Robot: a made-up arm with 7 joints.
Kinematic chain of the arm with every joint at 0, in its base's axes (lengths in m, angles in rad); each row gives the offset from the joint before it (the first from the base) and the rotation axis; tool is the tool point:
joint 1: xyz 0 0 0.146 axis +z
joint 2: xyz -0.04 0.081 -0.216 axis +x
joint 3: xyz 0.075 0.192 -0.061 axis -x
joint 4: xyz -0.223 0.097 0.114 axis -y
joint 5: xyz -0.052 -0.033 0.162 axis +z
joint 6: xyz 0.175 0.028 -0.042 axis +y
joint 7: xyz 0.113 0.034 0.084 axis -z
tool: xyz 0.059 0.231 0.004
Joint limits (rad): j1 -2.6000..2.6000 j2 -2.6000..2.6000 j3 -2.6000..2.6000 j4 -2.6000..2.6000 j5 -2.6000..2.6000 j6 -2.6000..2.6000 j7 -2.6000..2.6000
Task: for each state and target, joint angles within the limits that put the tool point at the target. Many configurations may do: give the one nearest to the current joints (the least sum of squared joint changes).
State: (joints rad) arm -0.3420 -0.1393 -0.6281 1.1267 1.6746 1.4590 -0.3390
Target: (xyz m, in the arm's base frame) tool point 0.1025 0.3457 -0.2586
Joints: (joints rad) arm -0.2562 0.0813 -0.4532 1.7701 2.1825 2.1932 0.3992
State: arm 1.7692 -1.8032 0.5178 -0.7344 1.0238 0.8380 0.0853
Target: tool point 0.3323 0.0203 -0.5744
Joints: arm 1.7442 -1.7294 0.5730 -0.7198 0.3669 0.9222 0.2211
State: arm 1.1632 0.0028 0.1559 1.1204 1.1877 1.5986 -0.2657
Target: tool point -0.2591 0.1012 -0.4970
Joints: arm 0.9026 -0.2434 0.4893 1.5869 1.6353 1.9585 0.1379
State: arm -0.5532 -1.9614 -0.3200 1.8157 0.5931 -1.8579 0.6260
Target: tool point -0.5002 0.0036 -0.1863
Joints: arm -0.7381 -2.1435 -0.1001 1.9713 0.8301 -2.2827 0.8214
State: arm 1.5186 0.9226 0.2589 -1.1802 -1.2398 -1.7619 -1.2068
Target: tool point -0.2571 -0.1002 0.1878
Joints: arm 1.6286 1.2672 0.1341 -1.1317 -0.9300 -1.6251 -1.1888
